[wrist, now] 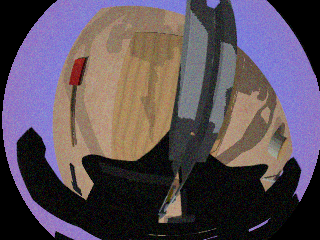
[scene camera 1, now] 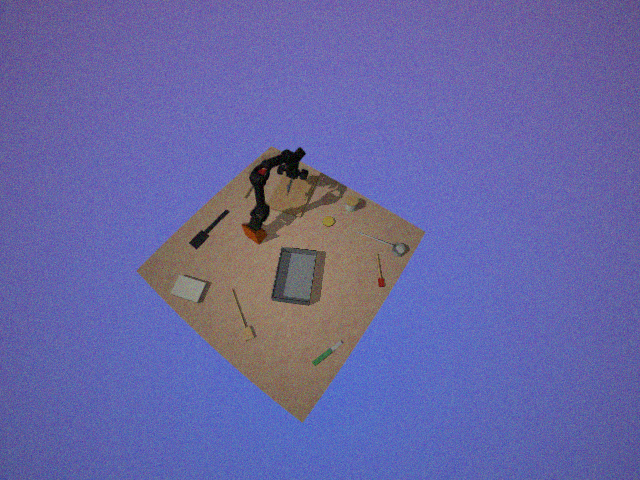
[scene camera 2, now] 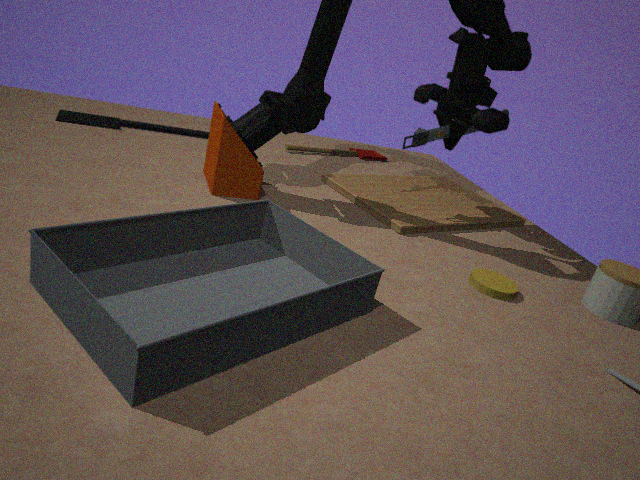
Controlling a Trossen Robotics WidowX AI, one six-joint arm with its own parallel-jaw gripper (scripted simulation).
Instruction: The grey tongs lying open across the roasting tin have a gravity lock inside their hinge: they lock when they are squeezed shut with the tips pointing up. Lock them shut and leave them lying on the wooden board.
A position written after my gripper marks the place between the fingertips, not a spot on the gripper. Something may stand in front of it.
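I find my gripper [scene camera 2: 448, 149] in scene camera 2, and the wrist view shows the gripper too [wrist: 175, 133]. There is also a black spatula [scene camera 2: 63, 115]. A wooden board [scene camera 2: 407, 204] is here as well, and I can see the board in scene camera 1 too [scene camera 1: 294, 203].
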